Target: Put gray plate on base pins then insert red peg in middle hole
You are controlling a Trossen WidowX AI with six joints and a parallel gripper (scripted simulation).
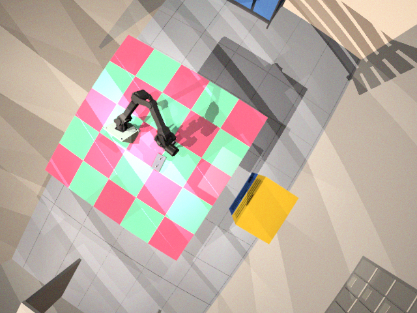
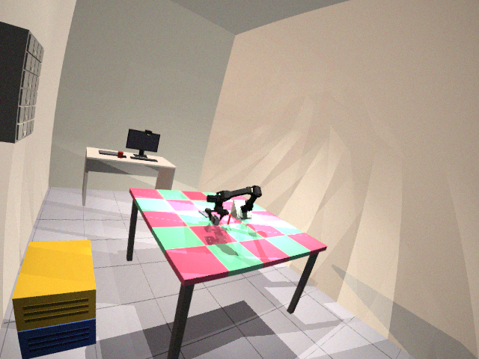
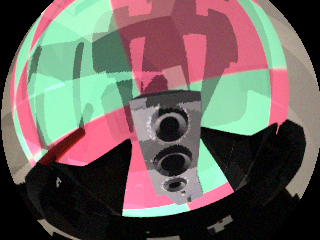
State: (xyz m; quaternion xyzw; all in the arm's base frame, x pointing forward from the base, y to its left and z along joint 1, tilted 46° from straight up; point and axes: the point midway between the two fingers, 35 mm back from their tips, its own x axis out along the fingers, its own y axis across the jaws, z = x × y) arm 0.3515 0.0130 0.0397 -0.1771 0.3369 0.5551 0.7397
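Right now the dark base is 2 cm behind my gripper tip and 15 cm to the right of it. The rest, counted from my gripper tip: gray plate (3 cm above); red peg (10 cm behind, 5 cm to the left, 3 cm above).
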